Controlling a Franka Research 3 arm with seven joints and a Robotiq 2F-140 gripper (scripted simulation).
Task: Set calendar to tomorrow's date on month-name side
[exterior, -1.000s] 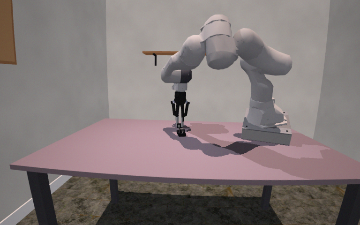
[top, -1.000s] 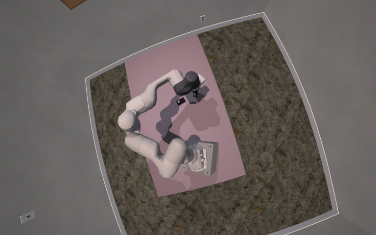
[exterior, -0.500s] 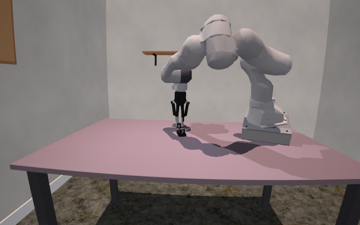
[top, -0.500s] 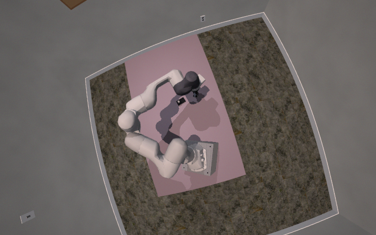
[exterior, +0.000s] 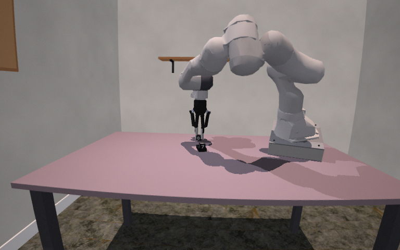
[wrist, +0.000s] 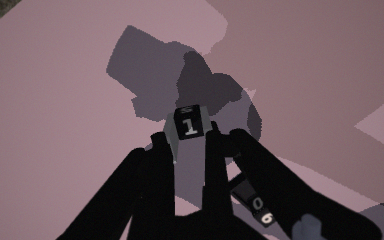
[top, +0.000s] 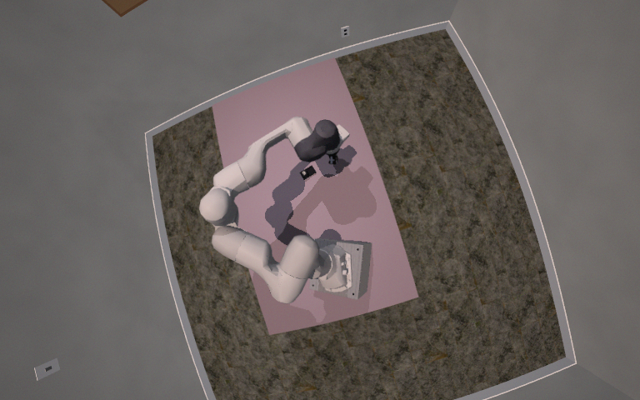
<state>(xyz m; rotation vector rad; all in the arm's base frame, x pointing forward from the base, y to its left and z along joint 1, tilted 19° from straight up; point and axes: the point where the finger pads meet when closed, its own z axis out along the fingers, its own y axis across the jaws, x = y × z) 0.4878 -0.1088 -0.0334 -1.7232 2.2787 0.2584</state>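
Now: the black calendar tray 15 cm to the left of my hand, 4 cm below it and 3 cm behind it. Round my hand: black digit cube (3 cm below).
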